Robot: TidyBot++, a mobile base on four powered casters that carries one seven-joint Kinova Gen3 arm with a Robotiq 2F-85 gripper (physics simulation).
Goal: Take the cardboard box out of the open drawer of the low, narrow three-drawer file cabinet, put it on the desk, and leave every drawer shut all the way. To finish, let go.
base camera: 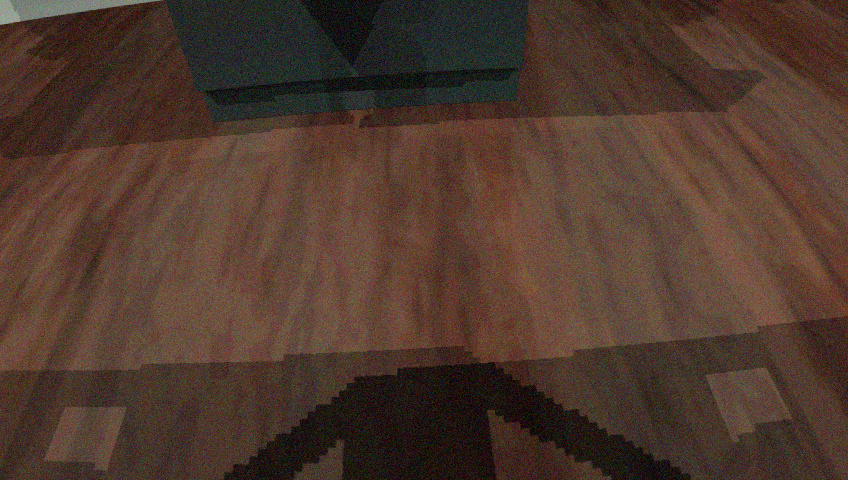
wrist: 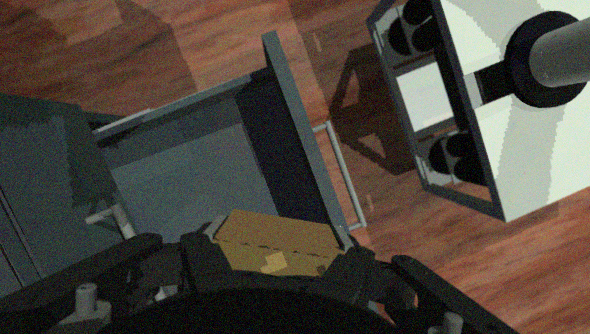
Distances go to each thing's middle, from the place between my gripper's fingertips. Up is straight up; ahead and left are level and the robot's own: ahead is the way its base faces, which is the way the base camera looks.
Right now the tan cardboard box [wrist: 274, 245] is 2 cm ahead of my hand, 3 cm to the left of it and 2 cm above it.
